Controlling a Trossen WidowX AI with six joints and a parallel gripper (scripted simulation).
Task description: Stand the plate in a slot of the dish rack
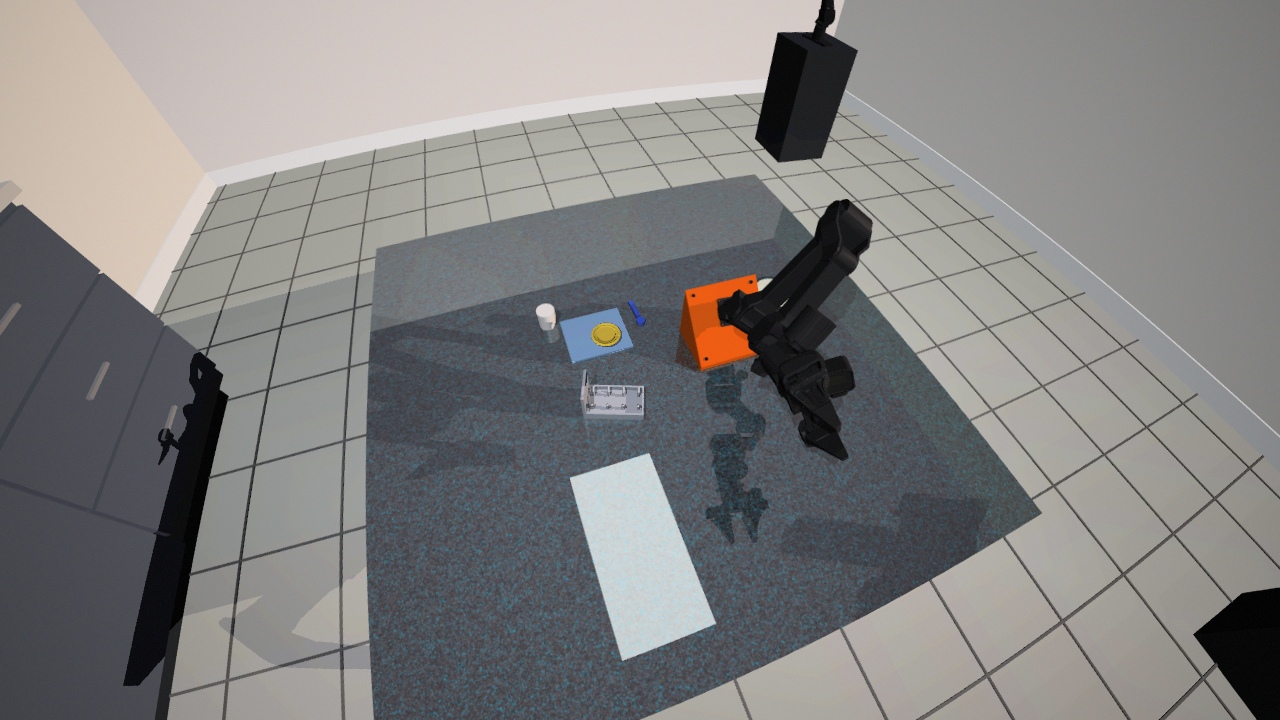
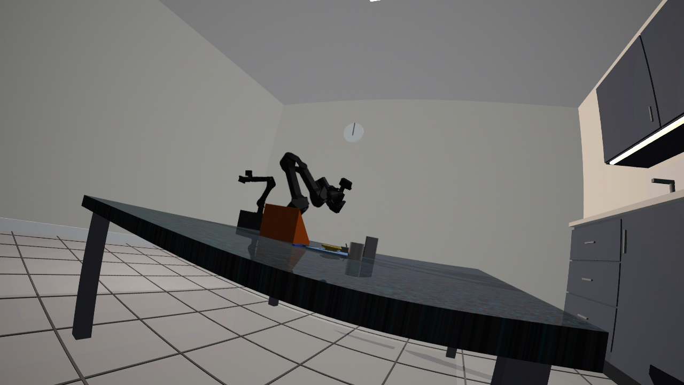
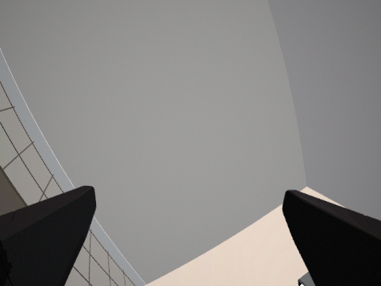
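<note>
Now: gripper tip 220 mm short of the yellow plate, 490 mm to the left of it and 280 mm above it. Round my gripper tip: blue spoon 120 mm ahead, 550 mm to the right, 290 mm below; then blue mat 240 mm ahead, 510 mm to the right, 300 mm below; then grey dish rack 240 mm ahead, 310 mm to the right, 270 mm below.
</note>
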